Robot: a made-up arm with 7 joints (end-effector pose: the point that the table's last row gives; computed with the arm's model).
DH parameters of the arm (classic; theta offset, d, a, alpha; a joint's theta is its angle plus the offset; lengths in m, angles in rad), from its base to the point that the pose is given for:
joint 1: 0 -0.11 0.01 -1.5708
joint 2: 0 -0.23 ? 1.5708
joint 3: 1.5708 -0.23 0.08 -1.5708
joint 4: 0 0.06 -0.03 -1.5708
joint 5: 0 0.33 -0.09 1.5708
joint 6: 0 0.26 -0.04 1.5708
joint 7: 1.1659 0 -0.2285 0
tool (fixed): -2.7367 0.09 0 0
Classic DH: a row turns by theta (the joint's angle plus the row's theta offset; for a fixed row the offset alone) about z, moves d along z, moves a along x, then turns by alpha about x.
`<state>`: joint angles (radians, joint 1 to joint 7).
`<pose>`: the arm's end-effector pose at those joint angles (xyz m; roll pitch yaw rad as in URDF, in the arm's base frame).
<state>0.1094 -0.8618 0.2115 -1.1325 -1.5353 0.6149 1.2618</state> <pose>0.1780 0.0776 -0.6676 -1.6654 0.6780 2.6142</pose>
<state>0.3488 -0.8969 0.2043 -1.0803 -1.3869 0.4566 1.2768</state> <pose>0.1739 0.0903 -0.6620 -1.4528 0.6168 2.9669</pose>
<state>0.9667 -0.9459 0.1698 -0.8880 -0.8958 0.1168 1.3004</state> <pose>0.1404 0.1365 -0.6407 -1.1185 0.2228 -2.7006</pose>
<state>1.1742 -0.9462 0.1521 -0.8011 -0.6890 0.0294 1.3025</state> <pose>0.1172 0.1498 -0.6332 -1.0611 0.0362 -2.5939</pose>
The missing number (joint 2, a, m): -0.11
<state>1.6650 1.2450 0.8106 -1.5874 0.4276 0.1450 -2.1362</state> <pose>0.4825 -0.4538 0.4766 -2.3669 -0.2984 -0.6816</pose>
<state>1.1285 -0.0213 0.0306 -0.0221 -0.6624 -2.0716 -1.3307</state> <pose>0.2046 -0.4800 -0.9591 2.6853 1.0024 2.8817</pose>
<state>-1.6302 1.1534 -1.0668 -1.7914 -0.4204 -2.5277 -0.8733</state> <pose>0.3061 -0.0146 -0.4581 -2.8967 -0.0244 -1.8007</pose>
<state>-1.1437 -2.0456 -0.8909 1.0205 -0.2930 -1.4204 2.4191</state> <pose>0.0542 -0.2999 -0.5120 -2.1174 0.2838 0.8084</pose>
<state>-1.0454 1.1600 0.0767 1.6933 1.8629 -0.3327 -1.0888</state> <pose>-0.7803 0.2624 0.0895 0.7465 -1.1976 -3.0329</pose>
